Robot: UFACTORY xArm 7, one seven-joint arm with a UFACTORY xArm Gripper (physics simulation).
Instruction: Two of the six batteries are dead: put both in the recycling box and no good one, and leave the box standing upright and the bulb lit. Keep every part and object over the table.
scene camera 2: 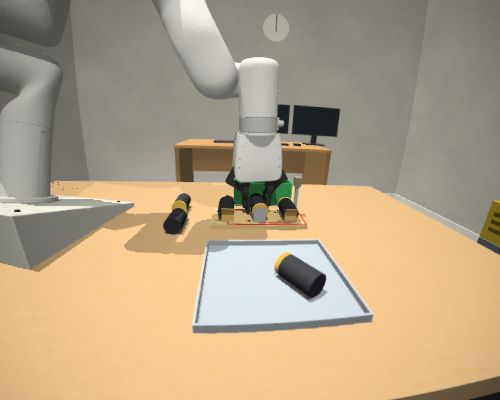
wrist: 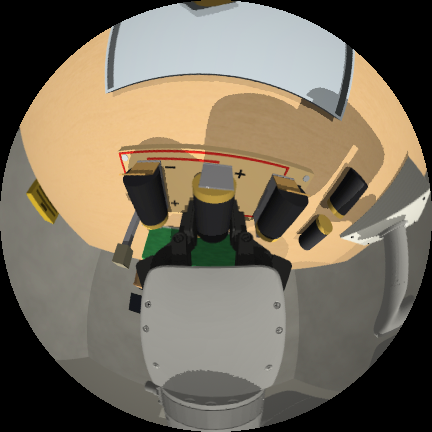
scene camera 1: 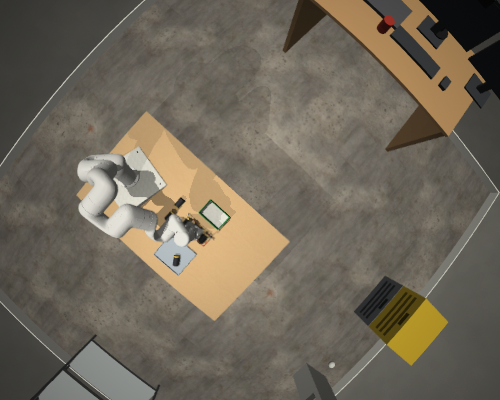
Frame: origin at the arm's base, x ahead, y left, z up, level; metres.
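Seen in the pictures: gripper, fingertip midpoint: (wrist: 212, 208) (scene camera 1: 197, 227); arm's base, link origin: (scene camera 2: 24, 200) (wrist: 393, 228) (scene camera 1: 128, 177).
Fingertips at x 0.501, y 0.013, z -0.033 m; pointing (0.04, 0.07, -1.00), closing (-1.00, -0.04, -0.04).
Observation:
Pixels of each thing's middle, then the offset from my fingertips to it. "pt": a spot on its surface instead.
- middle black battery, body centre: (wrist: 212, 209) (scene camera 2: 258, 205) 0.001 m back, 0.020 m right, 0.017 m up
- circuit board, body centre: (wrist: 211, 218) (scene camera 2: 258, 200) (scene camera 1: 194, 231) 0.000 m ahead, 0.021 m right, 0.029 m up
- green recycling box, surface spot: (wrist: 160, 242) (scene camera 2: 281, 194) pt 0.078 m ahead, 0.068 m left, 0.014 m up
- shallow grey tray, body centre: (scene camera 2: 273, 274) (scene camera 1: 174, 254) 0.014 m back, 0.220 m right, 0.011 m down
- thin post with a blocky head, surface spot: (wrist: 122, 255) (scene camera 2: 296, 181) pt 0.089 m ahead, 0.000 m left, 0.066 m up
My gripper (scene camera 1: 197, 232) (scene camera 2: 258, 199) (wrist: 212, 208) is shut on the middle black battery (scene camera 2: 259, 205) (wrist: 213, 222), whose gold end meets a grey block on the circuit board (scene camera 2: 216, 226) (wrist: 247, 192). Two more batteries (scene camera 2: 226, 207) (scene camera 2: 286, 208) (wrist: 146, 197) (wrist: 282, 210) stand tilted at the board's sides. Two loose batteries (scene camera 1: 180, 202) (scene camera 1: 169, 216) (scene camera 2: 183, 202) (scene camera 2: 175, 221) (wrist: 348, 192) (wrist: 315, 232) lie beside it. Another battery (scene camera 1: 176, 260) (scene camera 2: 301, 275) lies in the grey tray. The green recycling box (scene camera 1: 224, 223) (scene camera 2: 285, 191) (wrist: 160, 242) is upright behind. I cannot tell whether the bulb is lit.
The shallow grey tray (scene camera 1: 165, 255) (scene camera 2: 282, 326) (wrist: 225, 55) lies on the other side of the board from the box. A thin post with a blocky head (scene camera 2: 297, 181) (wrist: 122, 255) rises near the board's end. The robot base plate (scene camera 1: 138, 152) (scene camera 2: 20, 235) is beyond the loose batteries.

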